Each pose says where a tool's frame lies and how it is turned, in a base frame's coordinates. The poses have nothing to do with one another.
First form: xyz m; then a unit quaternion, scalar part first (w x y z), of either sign.
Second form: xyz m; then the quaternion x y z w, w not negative. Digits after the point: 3 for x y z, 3 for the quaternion.
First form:
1: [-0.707, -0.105, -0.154, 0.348, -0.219, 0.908, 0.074]
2: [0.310, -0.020, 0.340, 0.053, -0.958, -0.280, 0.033]
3: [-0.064, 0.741, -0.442, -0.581, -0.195, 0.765, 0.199]
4: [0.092, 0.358, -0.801, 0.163, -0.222, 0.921, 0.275]
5: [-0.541, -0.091, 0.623, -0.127, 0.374, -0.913, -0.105]
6: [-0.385, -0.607, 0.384, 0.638, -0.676, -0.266, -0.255]
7: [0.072, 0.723, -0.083, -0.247, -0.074, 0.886, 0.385]
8: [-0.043, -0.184, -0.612, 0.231, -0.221, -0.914, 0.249]
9: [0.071, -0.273, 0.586, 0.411, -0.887, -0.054, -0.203]
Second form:
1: [-0.707, -0.105, -0.154, -0.219, 0.908, 0.074, 0.348]
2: [0.310, -0.020, 0.340, -0.958, -0.280, 0.033, 0.053]
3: [-0.064, 0.741, -0.442, 0.195, -0.765, -0.199, 0.581]
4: [0.092, 0.358, -0.801, -0.222, 0.921, 0.275, 0.163]
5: [-0.541, -0.091, 0.623, -0.374, 0.913, 0.105, 0.127]
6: [-0.385, -0.607, 0.384, -0.676, -0.266, -0.255, 0.638]
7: [0.072, 0.723, -0.083, 0.074, -0.886, -0.385, 0.247]
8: [-0.043, -0.184, -0.612, -0.221, -0.914, 0.249, 0.231]
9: [0.071, -0.273, 0.586, -0.887, -0.054, -0.203, 0.411]
